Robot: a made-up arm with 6 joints. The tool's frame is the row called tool. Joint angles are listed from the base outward. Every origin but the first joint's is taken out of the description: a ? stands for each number. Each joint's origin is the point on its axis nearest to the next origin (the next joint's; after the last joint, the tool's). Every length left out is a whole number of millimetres.
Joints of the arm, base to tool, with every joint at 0 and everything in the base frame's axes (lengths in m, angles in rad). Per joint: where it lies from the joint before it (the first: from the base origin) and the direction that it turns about. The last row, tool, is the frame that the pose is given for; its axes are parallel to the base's.
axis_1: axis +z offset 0 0 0.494
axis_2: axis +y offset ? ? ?
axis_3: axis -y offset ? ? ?
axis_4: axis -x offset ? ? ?
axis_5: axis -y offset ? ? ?
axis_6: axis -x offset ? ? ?
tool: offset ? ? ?
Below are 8 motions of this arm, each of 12 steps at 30 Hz.
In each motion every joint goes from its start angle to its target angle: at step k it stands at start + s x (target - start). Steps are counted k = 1, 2, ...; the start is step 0. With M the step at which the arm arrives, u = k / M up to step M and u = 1 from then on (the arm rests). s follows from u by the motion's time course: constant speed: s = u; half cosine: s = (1 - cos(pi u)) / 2; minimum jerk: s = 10 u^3 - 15 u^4 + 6 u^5.
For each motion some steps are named. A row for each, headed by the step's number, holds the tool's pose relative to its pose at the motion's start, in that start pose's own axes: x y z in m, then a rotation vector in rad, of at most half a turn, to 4 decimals.
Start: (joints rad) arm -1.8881 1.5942 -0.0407 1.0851 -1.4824 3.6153
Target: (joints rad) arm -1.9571 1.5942 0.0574 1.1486 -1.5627 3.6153
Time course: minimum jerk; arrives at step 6
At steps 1, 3, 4, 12:
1: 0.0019 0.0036 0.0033 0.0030 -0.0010 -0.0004
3: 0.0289 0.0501 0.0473 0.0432 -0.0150 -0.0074
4: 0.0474 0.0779 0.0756 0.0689 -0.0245 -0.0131
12: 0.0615 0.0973 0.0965 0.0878 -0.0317 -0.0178

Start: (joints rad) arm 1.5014 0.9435 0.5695 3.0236 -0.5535 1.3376
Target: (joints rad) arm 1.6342 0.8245 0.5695 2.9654 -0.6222 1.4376
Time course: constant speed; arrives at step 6
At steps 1, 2, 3, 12:
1: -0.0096 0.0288 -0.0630 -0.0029 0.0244 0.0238
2: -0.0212 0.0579 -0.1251 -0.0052 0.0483 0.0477
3: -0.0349 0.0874 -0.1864 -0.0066 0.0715 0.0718
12: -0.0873 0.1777 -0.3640 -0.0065 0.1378 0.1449

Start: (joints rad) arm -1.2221 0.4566 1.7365 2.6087 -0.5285 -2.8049
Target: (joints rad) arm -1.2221 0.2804 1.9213 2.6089 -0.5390 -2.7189
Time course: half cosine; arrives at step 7
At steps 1, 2, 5, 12:
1: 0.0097 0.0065 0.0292 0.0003 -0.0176 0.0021
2: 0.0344 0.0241 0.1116 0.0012 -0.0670 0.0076
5: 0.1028 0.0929 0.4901 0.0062 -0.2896 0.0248
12: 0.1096 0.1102 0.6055 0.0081 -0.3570 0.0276

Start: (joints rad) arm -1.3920 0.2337 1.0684 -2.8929 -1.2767 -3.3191
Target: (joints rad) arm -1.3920 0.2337 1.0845 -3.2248 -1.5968 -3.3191
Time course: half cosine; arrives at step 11
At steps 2, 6, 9, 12:
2: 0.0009 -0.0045 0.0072 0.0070 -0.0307 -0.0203
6: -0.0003 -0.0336 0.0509 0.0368 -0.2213 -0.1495
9: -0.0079 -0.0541 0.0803 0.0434 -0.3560 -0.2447
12: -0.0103 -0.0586 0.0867 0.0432 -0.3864 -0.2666

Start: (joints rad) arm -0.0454 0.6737 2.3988 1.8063 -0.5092 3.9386
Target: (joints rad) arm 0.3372 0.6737 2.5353 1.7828 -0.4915 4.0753
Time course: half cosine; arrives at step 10
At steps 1, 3, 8, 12:
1: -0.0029 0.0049 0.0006 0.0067 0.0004 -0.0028
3: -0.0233 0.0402 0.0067 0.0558 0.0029 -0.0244
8: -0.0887 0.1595 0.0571 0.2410 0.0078 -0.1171
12: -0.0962 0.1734 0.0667 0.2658 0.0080 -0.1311

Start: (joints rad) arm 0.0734 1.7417 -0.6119 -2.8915 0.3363 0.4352
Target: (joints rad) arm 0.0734 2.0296 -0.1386 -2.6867 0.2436 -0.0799
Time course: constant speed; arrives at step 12
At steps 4, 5, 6, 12:
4: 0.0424 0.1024 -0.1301 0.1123 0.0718 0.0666
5: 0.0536 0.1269 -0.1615 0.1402 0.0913 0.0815
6: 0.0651 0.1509 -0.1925 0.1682 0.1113 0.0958
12: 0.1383 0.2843 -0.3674 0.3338 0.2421 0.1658

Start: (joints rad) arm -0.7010 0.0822 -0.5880 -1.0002 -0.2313 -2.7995
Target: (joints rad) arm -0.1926 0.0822 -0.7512 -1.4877 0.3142 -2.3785
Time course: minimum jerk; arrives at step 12
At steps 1, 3, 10, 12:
1: 0.0009 -0.0019 0.0021 -0.0014 0.0008 -0.0003
3: 0.0162 -0.0371 0.0442 -0.0279 0.0155 -0.0050
10: 0.0532 -0.2410 0.4642 -0.2770 0.1010 0.0977
12: 0.0511 -0.2451 0.4825 -0.2892 0.1026 0.1069

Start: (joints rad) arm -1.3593 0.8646 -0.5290 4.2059 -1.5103 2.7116
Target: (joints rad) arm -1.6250 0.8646 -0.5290 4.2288 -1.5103 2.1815
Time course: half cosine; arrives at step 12
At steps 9, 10, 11, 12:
9: -0.3251 -0.1691 0.0558 0.4441 -0.0977 -0.1850
10: -0.3572 -0.1811 0.0600 0.4852 -0.1112 -0.2002
11: -0.3775 -0.1883 0.0625 0.5109 -0.1201 -0.2096
12: -0.3845 -0.1907 0.0634 0.5197 -0.1232 -0.2128

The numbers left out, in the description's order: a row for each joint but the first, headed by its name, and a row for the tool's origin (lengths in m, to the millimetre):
axis_2: 0.148 0 0
axis_3: 0 0 1.291
axis_4: 0.932 0 0.245
axis_5: 0 0 0
axis_6: 0.213 0 0
tool: 0 0 0

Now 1 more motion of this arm.
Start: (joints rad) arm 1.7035 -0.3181 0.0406 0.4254 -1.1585 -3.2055
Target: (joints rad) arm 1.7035 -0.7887 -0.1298 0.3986 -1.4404 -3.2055
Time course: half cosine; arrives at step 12
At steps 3, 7, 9, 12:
3: -0.0748 0.0226 0.0761 0.0182 -0.0010 0.0033
7: -0.2852 0.0781 0.3538 0.0778 -0.0040 0.0087
9: -0.3627 0.0936 0.4937 0.1050 -0.0053 0.0082
12: -0.4061 0.1002 0.5878 0.1226 -0.0060 0.0070

